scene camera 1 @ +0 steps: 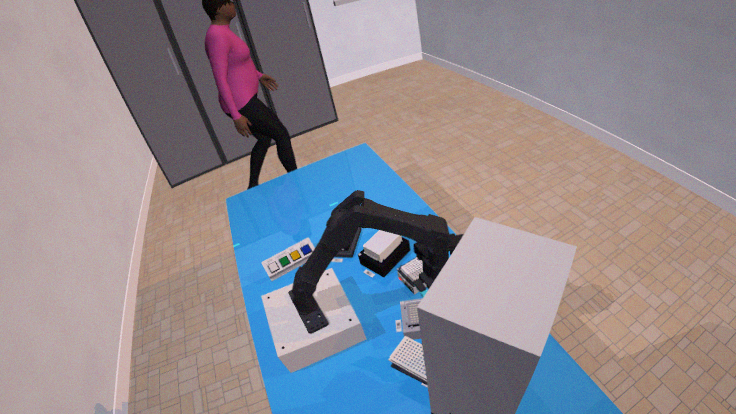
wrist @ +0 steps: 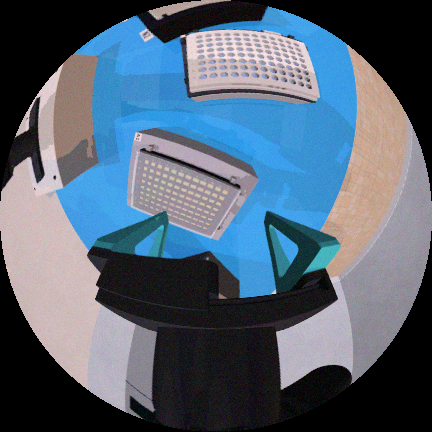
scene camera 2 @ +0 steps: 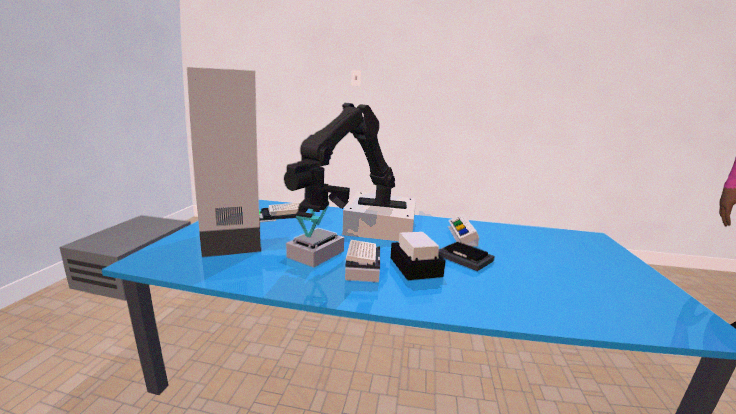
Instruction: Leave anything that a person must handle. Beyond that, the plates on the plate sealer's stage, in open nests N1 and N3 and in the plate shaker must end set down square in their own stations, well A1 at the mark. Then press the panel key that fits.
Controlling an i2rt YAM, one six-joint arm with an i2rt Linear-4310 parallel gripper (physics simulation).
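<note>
My gripper (wrist: pixel 215 216) (scene camera 2: pixel 309 230) is open and empty, its teal fingers above the near edge of a grey station (wrist: pixel 192 142) (scene camera 2: pixel 314 253) (scene camera 1: pixel 410 332). A translucent plate with pale yellow wells (wrist: pixel 180 195) (scene camera 2: pixel 314 237) lies in it. A white 96-well plate (wrist: pixel 250 65) (scene camera 2: pixel 362 251) (scene camera 1: pixel 413 269) rests on the neighbouring light station (scene camera 2: pixel 362 272) and looks tilted. A white block-like plate (scene camera 2: pixel 418 245) (scene camera 1: pixel 382 244) sits on a black station (scene camera 2: pixel 417 267). Another white plate (scene camera 1: pixel 409 355) (scene camera 2: pixel 283 208) lies on a dark base. I cannot tell the station names or A1 corners.
A tall grey tower (scene camera 1: pixel 494 288) (scene camera 2: pixel 223 149) stands beside the stations and hides part of them in scene camera 1. A flat black station (scene camera 2: pixel 468 257) lies near the four-key panel (scene camera 1: pixel 288 258) (scene camera 2: pixel 468 237). A person in pink (scene camera 1: pixel 236 66) stands beyond the table's far end.
</note>
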